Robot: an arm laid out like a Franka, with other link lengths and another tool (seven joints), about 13 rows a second.
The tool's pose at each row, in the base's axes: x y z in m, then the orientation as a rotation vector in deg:
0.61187, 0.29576, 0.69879, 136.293, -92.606, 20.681
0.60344, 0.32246, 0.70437, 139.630, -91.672, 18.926
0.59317, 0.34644, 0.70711, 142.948, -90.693, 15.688
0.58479, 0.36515, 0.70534, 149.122, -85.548, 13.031
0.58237, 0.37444, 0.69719, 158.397, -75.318, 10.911
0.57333, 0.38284, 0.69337, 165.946, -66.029, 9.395
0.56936, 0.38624, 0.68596, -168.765, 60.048, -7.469
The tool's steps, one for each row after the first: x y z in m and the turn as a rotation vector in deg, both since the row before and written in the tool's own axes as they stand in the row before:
-0.02441, -0.00136, -0.01474, 1.225, -2.213, -1.680
-0.02409, 0.00022, -0.01038, 0.604, -2.949, -1.777
-0.02030, -0.00035, -0.00336, 1.632, -2.760, -4.981
-0.01065, -0.00288, 0.00607, 2.969, -2.786, -8.607
-0.01264, 0.00167, 0.00205, 2.877, -2.259, -7.286
-0.00597, 0.00040, 0.00681, 1.496, -1.887, -4.128

